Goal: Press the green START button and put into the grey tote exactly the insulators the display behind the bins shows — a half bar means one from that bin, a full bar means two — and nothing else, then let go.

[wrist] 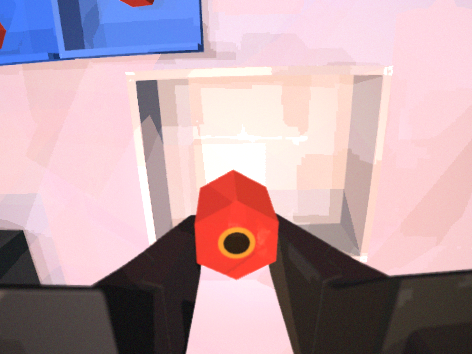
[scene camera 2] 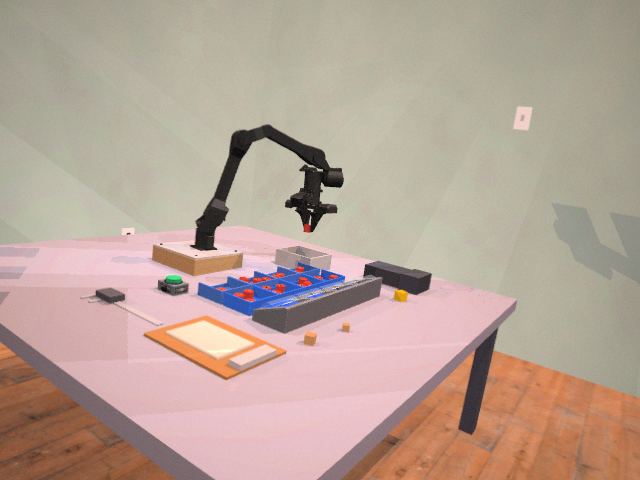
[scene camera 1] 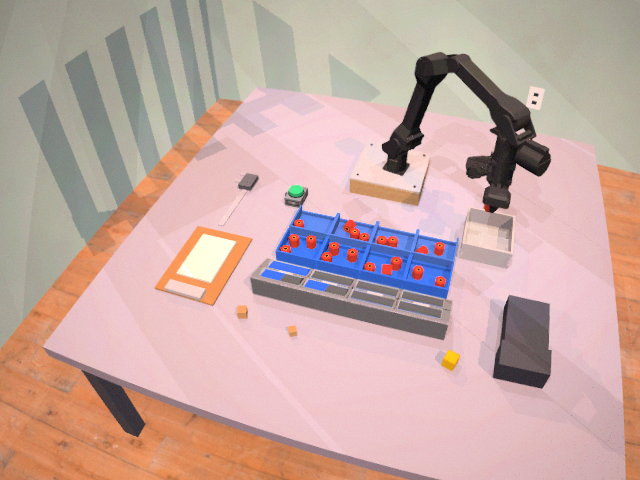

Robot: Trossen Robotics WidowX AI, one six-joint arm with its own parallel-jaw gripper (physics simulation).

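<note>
My gripper (scene camera 1: pixel 490 208) (scene camera 2: pixel 307 227) (wrist: pixel 233 225) is shut on a red hexagonal insulator (scene camera 2: pixel 307 228) (wrist: pixel 235 220), held upright above the grey tote (scene camera 1: pixel 484 256) (scene camera 2: pixel 287 258) (wrist: pixel 260 71). In the wrist view they cover part of the tote's near side; no insulator shows on its visible floor. The blue bins (scene camera 1: pixel 316 220) (scene camera 2: pixel 227 295) (wrist: pixel 130 32) stand in two rows of four with red insulators inside; the far-left back bin has one. The display (scene camera 1: pixel 351 308) (scene camera 2: pixel 330 308) shows, in its first column, a full upper and half lower bar; in its second, a half lower bar. The green START button (scene camera 1: pixel 295 191) (scene camera 2: pixel 173 279) is beyond the bins' left end.
The arm's wooden base (scene camera 1: pixel 383 191) (scene camera 2: pixel 175 260) stands behind the bins. A dark stepped block (scene camera 1: pixel 524 335) (scene camera 2: pixel 398 277) and a yellow cube (scene camera 1: pixel 450 360) (scene camera 2: pixel 400 295) lie at the right. An orange clipboard (scene camera 1: pixel 166 276) (scene camera 2: pixel 180 346) and small orange cubes lie at the left and front.
</note>
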